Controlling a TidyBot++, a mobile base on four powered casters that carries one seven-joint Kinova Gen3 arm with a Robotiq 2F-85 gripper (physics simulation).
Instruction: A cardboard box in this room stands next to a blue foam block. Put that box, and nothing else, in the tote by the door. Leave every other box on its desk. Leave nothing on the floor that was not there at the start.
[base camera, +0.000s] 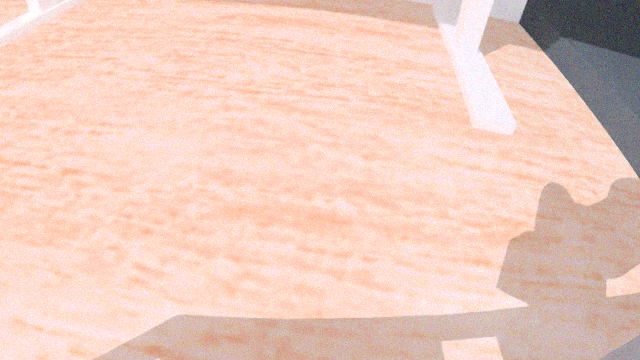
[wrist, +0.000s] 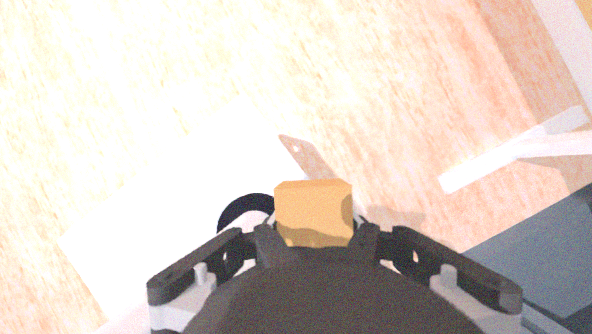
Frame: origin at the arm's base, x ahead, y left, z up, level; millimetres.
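Seen in the pictures: gripper, fingertip midpoint: (wrist: 313, 220).
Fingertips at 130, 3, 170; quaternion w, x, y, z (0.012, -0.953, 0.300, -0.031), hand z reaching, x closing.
Observation:
Pixels of each thing's middle, then the offset from my fingertips to it, as dx, dy, dz. "spot": a spot on its surface instead. Level surfaces: height alone.
- cardboard box, body centre: (wrist: 314, 230) -5, -7, +5
- wood floor, surface height: dz -567
- white foot, surface spot: (base camera: 30, 22) spot: +922, +765, -547
My gripper (wrist: 313, 220) is shut on a cardboard box (wrist: 314, 212), a small orange-tan block shape that shows between the two fingertips in the wrist view. The box is held above the robot's white base (wrist: 165, 200), which lies below and to the left. The gripper does not show in the base camera view, where a shadow of the arm falls on the floor at the right. The blue foam block, the tote and the door do not show in either view.
A white desk leg with a long foot (base camera: 487, 100) (wrist: 480, 165) stands on the wood floor (base camera: 250, 175) (wrist: 375, 100). Another white foot (base camera: 30, 22) shows at the far left. A dark grey area (base camera: 605, 85) (wrist: 540, 255) borders the floor at the right.

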